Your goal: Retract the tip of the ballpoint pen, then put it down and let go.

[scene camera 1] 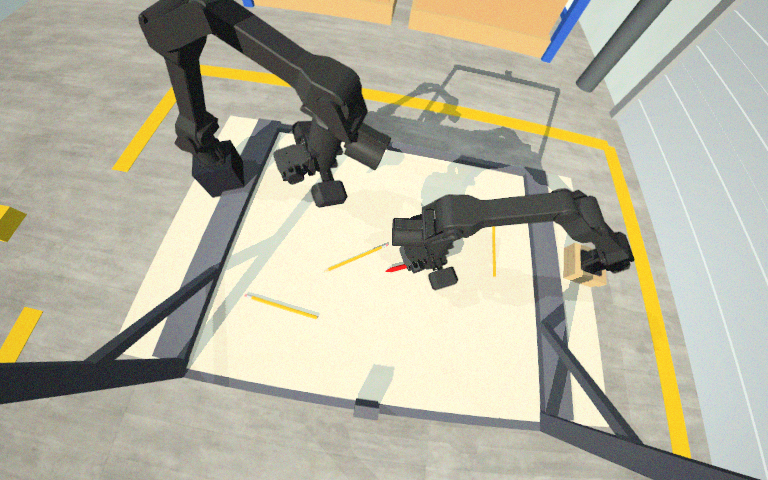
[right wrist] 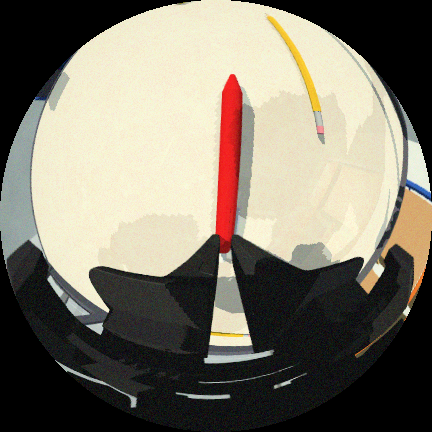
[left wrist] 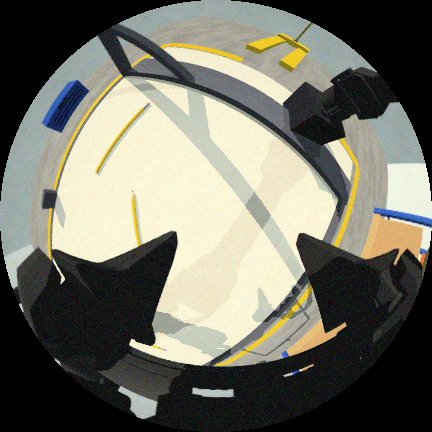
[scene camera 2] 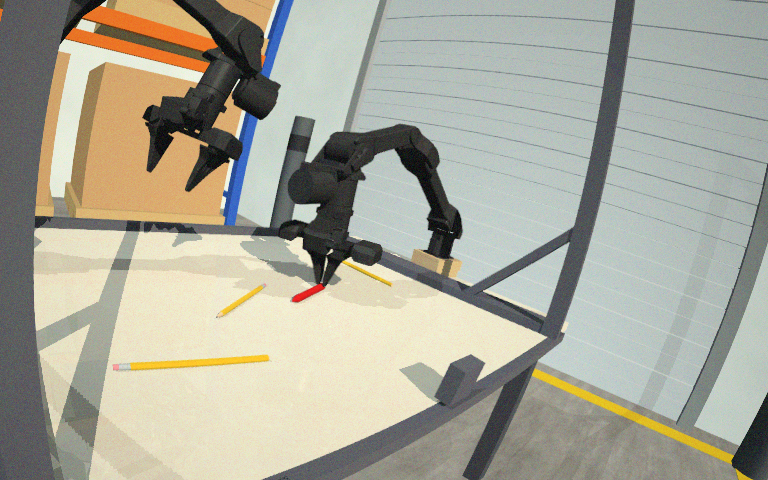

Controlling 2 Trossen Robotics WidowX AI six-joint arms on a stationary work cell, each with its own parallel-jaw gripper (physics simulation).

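Frame: origin at the left arm's base, x ahead, y left, z up, level; centimetres.
Seen in the pictures: left gripper, fingertip midpoint: (scene camera 1: 313, 183) (left wrist: 240, 238) (scene camera 2: 166, 181); right gripper, fingertip midpoint: (right wrist: 224, 240) (scene camera 2: 321, 285); left arm's base at its link origin: (scene camera 1: 211, 156) (left wrist: 327, 107); right arm's base at its link origin: (scene camera 1: 590, 263) (scene camera 2: 438, 255).
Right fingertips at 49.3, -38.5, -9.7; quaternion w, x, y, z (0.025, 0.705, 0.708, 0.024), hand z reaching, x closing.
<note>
Offsets run from my right fingertips to a thing's top centre, as dx, dy, dz. Level surfaces: height alone.
The red ballpoint pen @(-4.7, +0.1, +0.5) (scene camera 1: 395, 267) (scene camera 2: 307, 293) (right wrist: 230, 160) lies on the table top, its tapered end pointing away from the right gripper. No nib shows beyond the tapered end in the right wrist view. My right gripper (scene camera 2: 323, 284) (right wrist: 224, 240) points down at the pen's blunt end. Its fingertips are close together, one on each side of that end, shut on the pen; the button end is mostly hidden between them. My left gripper (scene camera 2: 168, 180) (left wrist: 240, 238) is open and empty, high above the back left of the table.
Three yellow pencils lie on the table @(dz -1.0) (scene camera 1: 453, 350): one pencil @(-18.2, +5.5, -0.1) (scene camera 1: 356, 257) (scene camera 2: 241, 300) (right wrist: 300, 60) left of the pen, one @(-39.0, -2.2, -0.3) (scene camera 1: 283, 306) (scene camera 2: 192, 362) (left wrist: 120, 137) nearer the front left, and one @(+21.4, -0.8, -0.3) (scene camera 1: 494, 251) (scene camera 2: 367, 272) to the right, near the right arm. A dark block @(-24.4, -28.9, +4.8) (scene camera 1: 367, 408) (scene camera 2: 459, 380) stands at the front edge.
</note>
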